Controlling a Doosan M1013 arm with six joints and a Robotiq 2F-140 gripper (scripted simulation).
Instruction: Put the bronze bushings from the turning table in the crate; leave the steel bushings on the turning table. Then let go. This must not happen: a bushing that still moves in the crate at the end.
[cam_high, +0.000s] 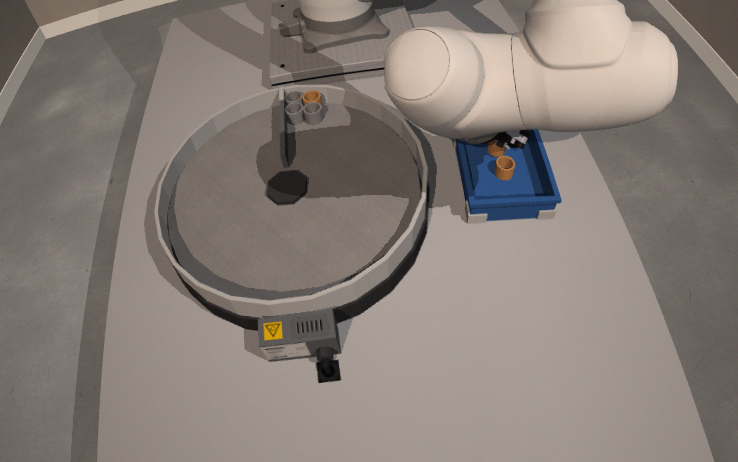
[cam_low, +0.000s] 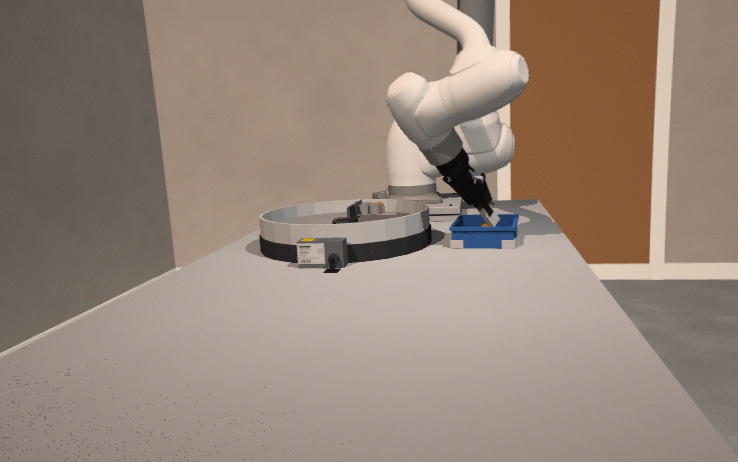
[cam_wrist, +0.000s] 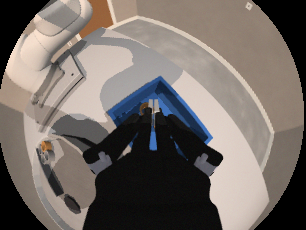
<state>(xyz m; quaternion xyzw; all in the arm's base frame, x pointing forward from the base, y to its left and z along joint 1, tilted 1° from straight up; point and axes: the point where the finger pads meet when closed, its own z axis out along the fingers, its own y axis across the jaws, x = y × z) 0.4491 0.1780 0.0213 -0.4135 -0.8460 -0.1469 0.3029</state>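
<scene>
Right now my hand is 30 mm short of the blue crate, 10 mm to the left of it and 40 mm above it.
</scene>
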